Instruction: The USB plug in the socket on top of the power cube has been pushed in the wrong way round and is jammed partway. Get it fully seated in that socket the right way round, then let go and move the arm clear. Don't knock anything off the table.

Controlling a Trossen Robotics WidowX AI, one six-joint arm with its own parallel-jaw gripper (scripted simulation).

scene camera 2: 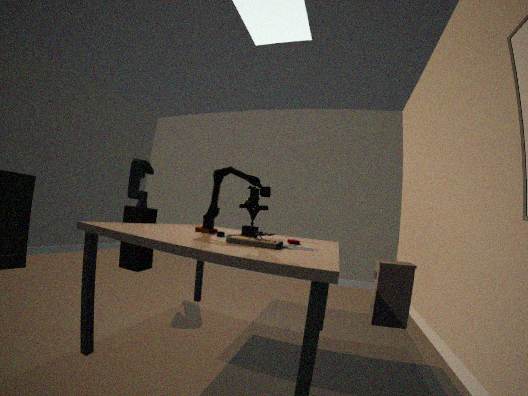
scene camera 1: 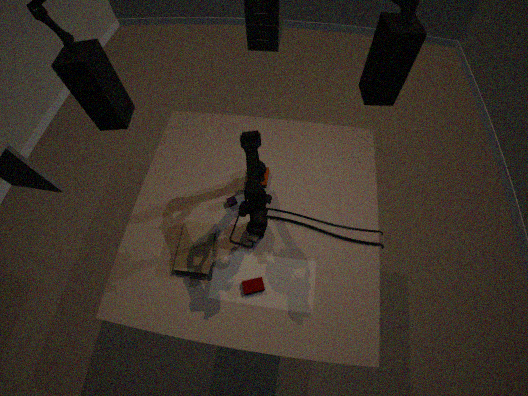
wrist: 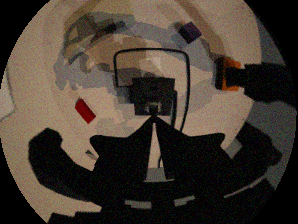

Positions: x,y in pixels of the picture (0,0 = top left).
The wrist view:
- gripper: 154,119
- dark power cube: 146,88
